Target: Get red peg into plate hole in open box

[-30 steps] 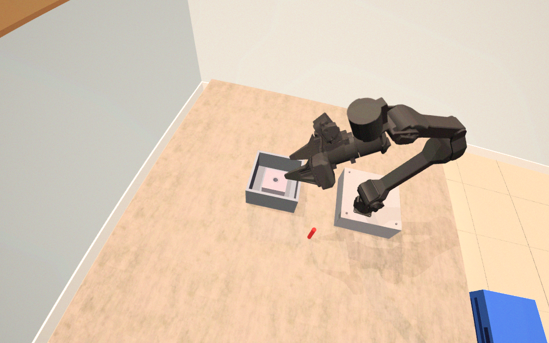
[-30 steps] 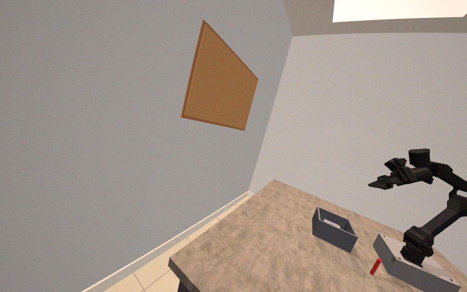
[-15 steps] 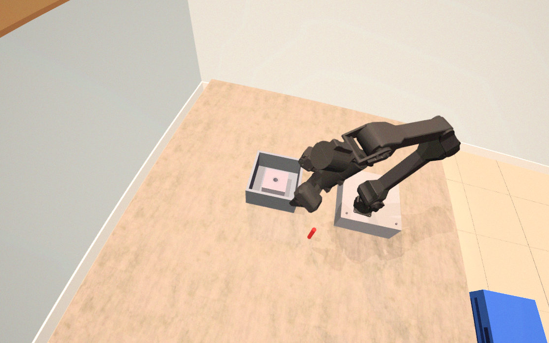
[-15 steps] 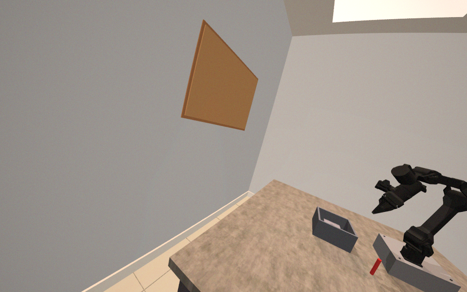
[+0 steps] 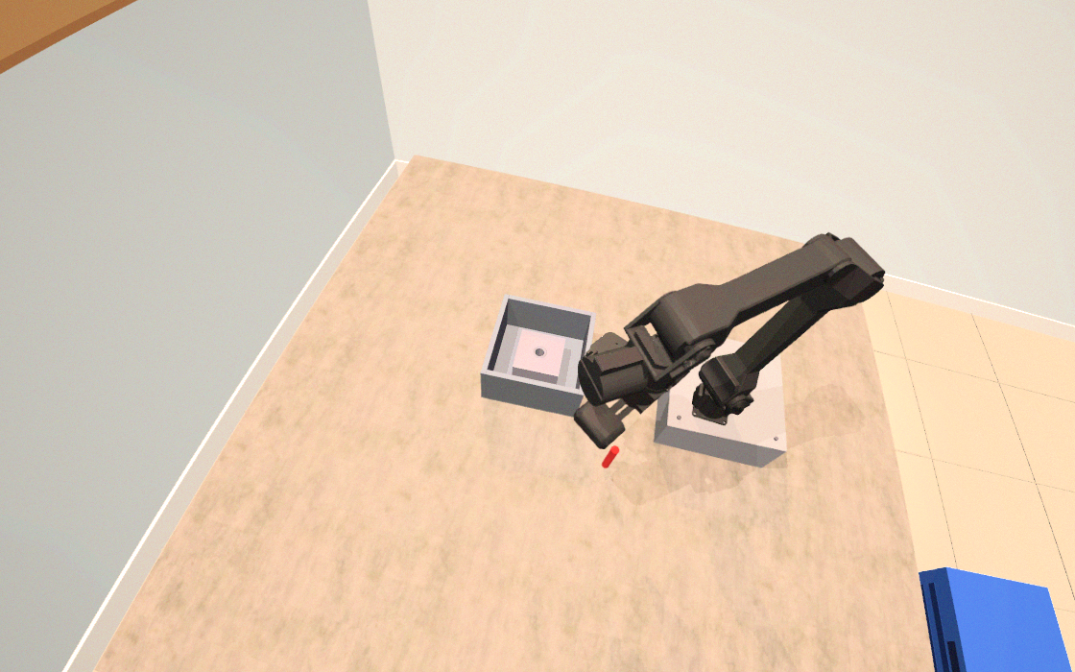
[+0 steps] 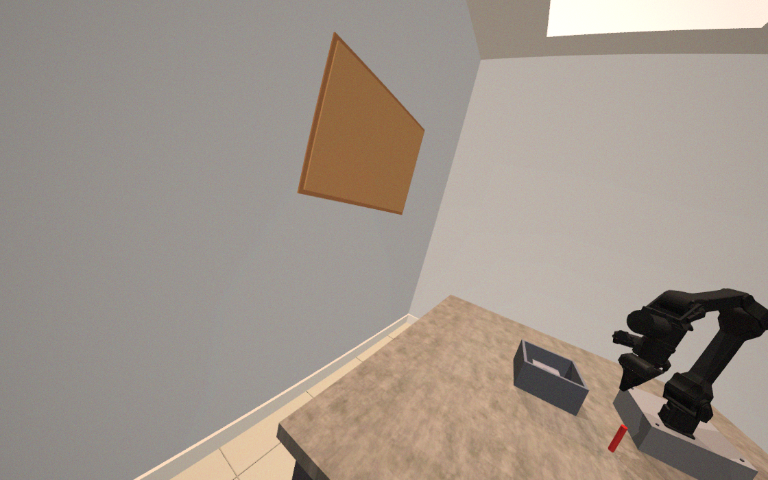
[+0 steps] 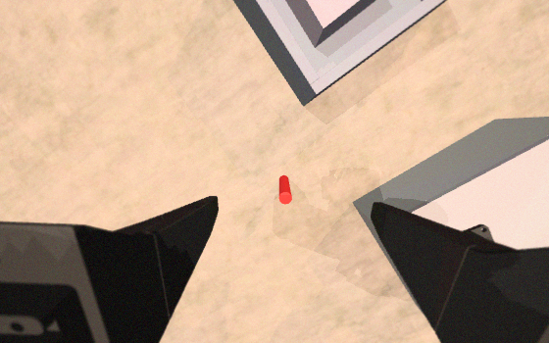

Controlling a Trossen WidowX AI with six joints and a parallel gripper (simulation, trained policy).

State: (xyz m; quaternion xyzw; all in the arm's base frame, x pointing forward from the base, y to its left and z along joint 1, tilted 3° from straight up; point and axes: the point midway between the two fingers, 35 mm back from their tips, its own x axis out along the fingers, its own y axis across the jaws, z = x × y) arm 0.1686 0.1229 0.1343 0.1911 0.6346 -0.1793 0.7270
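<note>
Now: gripper tip 14 cm above the red peg, 3 cm past it and 2 cm to the right of it. The rest, counted from my gripper tip: pale plate (16 cm ahead, 14 cm to the right, 13 cm below); grey box (16 cm ahead, 15 cm below, 14 cm to the right).
</note>
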